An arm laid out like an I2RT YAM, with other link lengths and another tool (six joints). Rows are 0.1 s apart.
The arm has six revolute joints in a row. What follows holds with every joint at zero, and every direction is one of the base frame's. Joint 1 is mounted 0.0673 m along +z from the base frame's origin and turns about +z. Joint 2 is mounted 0.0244 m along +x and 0.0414 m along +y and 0.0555 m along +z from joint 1 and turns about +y. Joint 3 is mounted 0.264 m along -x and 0.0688 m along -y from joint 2 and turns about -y. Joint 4 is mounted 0.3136 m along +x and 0.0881 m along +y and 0.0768 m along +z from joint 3 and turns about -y. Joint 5 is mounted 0.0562 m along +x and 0.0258 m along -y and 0.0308 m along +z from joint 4 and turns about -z. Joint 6 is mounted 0.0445 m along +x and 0.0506 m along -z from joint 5 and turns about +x. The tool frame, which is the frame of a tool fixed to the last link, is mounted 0.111 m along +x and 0.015 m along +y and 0.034 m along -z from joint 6; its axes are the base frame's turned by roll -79.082, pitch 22.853 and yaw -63.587 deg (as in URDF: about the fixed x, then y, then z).
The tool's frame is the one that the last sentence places.
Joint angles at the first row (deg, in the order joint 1, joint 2, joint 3, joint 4, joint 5, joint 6):
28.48 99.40 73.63 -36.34 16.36 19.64
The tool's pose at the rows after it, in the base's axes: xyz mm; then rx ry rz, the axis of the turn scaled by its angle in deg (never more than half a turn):
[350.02 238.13 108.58 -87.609 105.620 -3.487]
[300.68 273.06 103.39 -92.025 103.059 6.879]
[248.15 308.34 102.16 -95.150 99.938 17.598]
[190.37 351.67 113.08 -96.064 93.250 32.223]
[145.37 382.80 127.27 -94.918 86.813 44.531]
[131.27 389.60 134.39 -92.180 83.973 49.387]
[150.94 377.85 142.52 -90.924 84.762 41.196]
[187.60 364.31 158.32 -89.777 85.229 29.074]
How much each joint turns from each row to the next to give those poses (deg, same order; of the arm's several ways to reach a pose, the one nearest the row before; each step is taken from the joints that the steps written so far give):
2.90 -2.65 -2.11 -2.56 -1.96 0.10
5.53 -2.41 -3.18 -1.22 -5.81 1.61
6.24 -2.10 -2.59 -0.31 -5.95 2.67
6.81 -2.58 -2.09 2.75 -8.87 3.14
4.92 -2.09 -1.74 4.41 -7.61 3.06
0.95 -2.38 -2.56 3.82 -3.32 1.99
-1.07 -2.25 0.25 -1.51 6.15 -0.36
-1.98 -0.51 3.23 -2.60 8.76 -1.89

